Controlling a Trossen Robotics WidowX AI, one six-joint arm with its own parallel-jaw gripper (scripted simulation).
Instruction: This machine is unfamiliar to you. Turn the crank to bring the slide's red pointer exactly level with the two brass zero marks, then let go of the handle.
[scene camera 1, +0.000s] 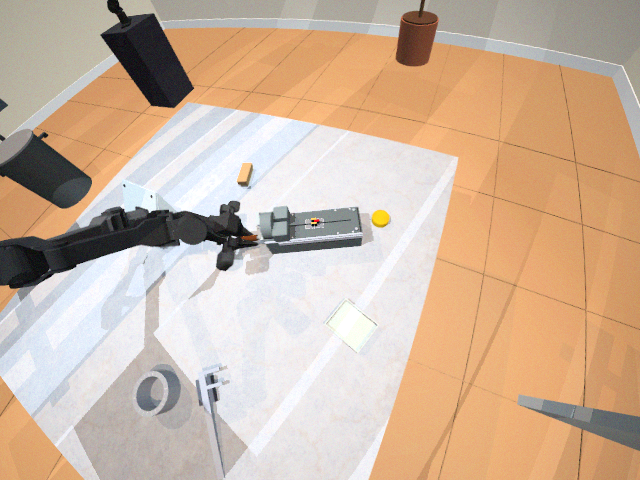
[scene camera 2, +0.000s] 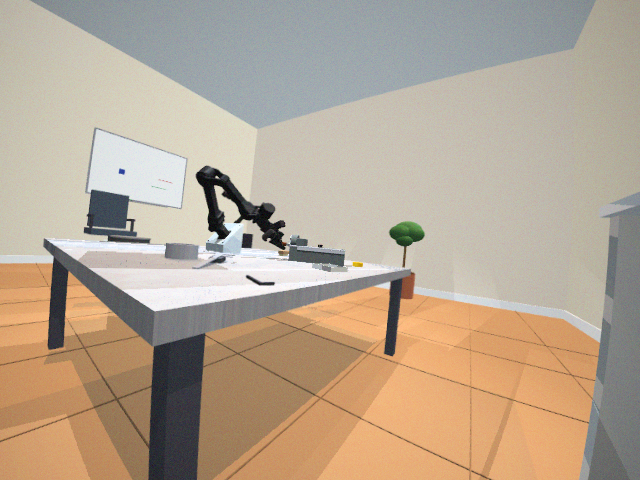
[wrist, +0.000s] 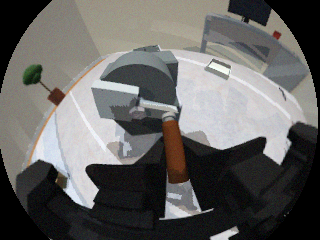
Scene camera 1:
gripper: 257, 242
pale square tile: 349, 323
